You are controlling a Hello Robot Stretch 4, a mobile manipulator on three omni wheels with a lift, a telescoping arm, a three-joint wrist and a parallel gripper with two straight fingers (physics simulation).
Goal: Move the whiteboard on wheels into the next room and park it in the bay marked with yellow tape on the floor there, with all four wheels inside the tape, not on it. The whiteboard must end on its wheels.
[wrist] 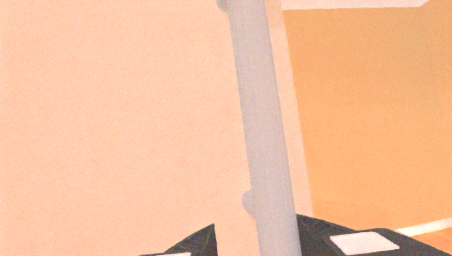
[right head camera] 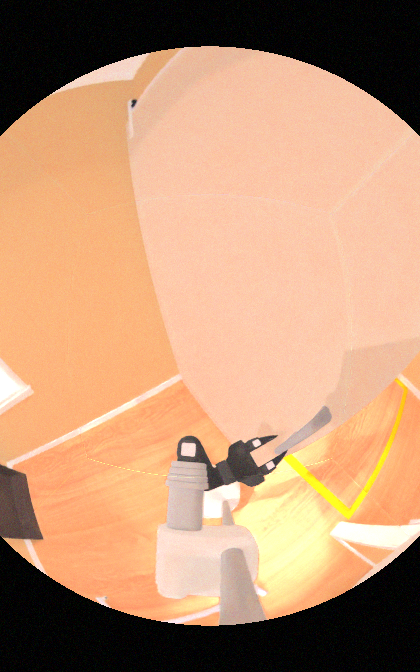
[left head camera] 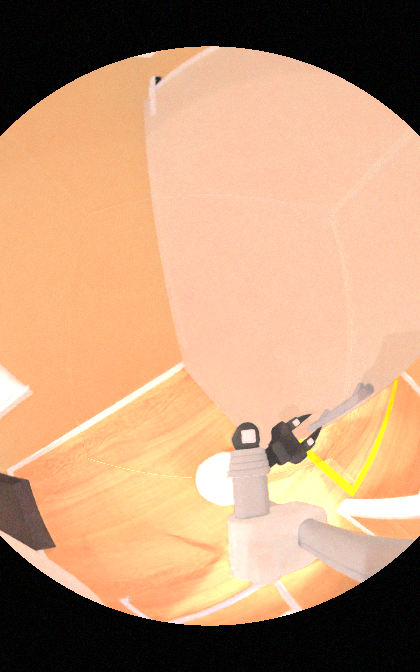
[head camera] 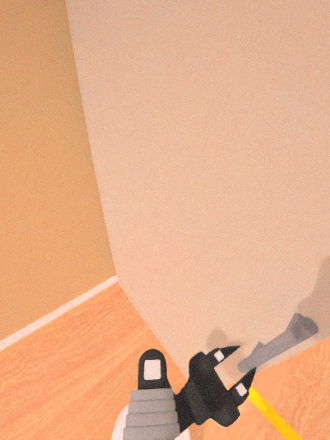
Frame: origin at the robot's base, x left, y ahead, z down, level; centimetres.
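Where they show: gripper, between the fingertips: (wrist: pixel 256 238) (head camera: pixel 246 357).
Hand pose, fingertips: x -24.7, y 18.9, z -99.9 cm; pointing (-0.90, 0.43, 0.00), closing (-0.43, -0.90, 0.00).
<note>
After its pixels a point has its place.
The whiteboard (head camera: pixel 200 175) (left head camera: pixel 250 275) (right head camera: pixel 240 275) (wrist: pixel 120 115) stands upright as a large pale panel close in front; its wheels do not show. A grey handle bar (head camera: pixel 280 347) @[x -23.8, y 16.7, z -117.0 cm] (left head camera: pixel 345 407) (right head camera: pixel 305 430) (wrist: pixel 265 110) @[x -23.8, y 16.8, z -107.7 cm] stands off its face near one edge. My gripper (head camera: pixel 246 358) @[x -24.7, y 18.9, z -99.9 cm] (left head camera: pixel 315 421) (right head camera: pixel 281 444) (wrist: pixel 256 238) @[x -24.7, y 18.9, z -99.9 cm] is partly open, with the bar's near end between the fingertips. In the wrist view the bar lies against the right finger, with a gap to the left one. Yellow tape (head camera: pixel 275 415) @[x -79.5, y 3.6, z 2.7 cm] (left head camera: pixel 330 472) (right head camera: pixel 320 485) shows on the floor beyond the gripper, partly hidden by the board.
An orange wall (head camera: pixel 40 150) @[x 52.5, y 93.2, z -127.4 cm] (left head camera: pixel 100 275) (right head camera: pixel 80 275) with white skirting runs at the left, behind the board's edge. A dark block (left head camera: pixel 22 510) (right head camera: pixel 17 505) stands at the lower left. A white curved strip (left head camera: pixel 385 507) (right head camera: pixel 375 534) lies near the tape corner at the right.
</note>
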